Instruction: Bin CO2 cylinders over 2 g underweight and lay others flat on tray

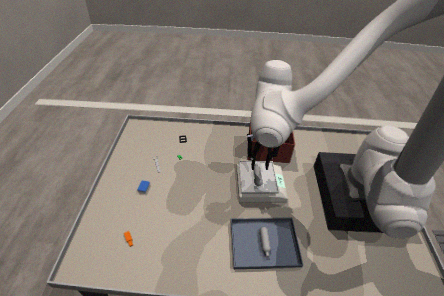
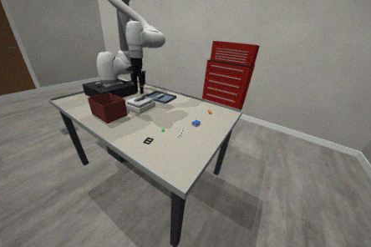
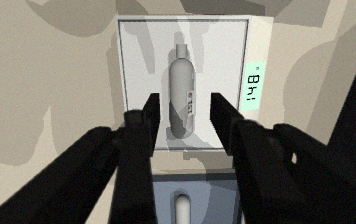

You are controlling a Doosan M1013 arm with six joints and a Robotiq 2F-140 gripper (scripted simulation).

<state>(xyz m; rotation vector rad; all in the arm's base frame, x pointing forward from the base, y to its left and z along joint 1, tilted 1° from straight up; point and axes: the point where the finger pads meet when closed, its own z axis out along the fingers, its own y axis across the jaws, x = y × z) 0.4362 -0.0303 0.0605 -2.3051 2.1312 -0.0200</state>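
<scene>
The scale plate is 100 mm below my hand. From my hand the other things lie so: blue-grey tray (20 mm behind, 270 mm to the left, 140 mm below); then red scrap bin (70 mm behind, 230 mm to the right, 120 mm below); then white scale (10 mm behind, 110 mm below).
</scene>
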